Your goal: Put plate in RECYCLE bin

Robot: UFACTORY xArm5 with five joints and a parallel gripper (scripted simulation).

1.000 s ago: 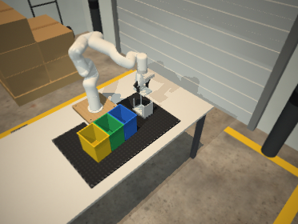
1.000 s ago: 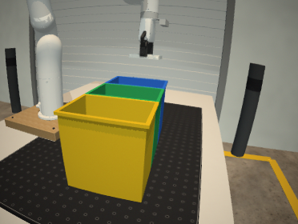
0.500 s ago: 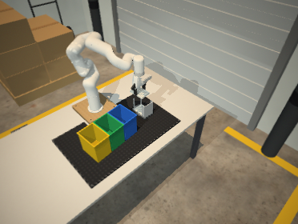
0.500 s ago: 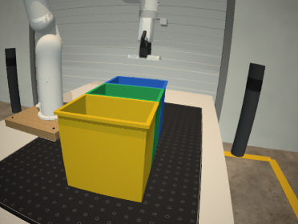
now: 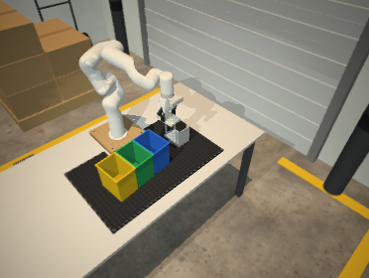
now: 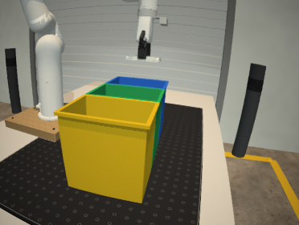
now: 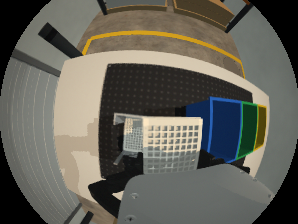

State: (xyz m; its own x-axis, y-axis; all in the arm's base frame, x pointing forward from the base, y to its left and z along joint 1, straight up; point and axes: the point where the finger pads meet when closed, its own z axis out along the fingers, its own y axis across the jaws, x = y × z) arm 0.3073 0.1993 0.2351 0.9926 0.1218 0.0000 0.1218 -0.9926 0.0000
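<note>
Now: hand 420 mm to the left of the yellow bin, 160 mm above it and 70 mm short of it. From my hand the other things lie so: green bin 290 mm to the right, 160 mm below, 50 mm ahead; then blue bin 160 mm to the right, 160 mm below, 40 mm ahead; then 96-well plate 10 mm below.
</note>
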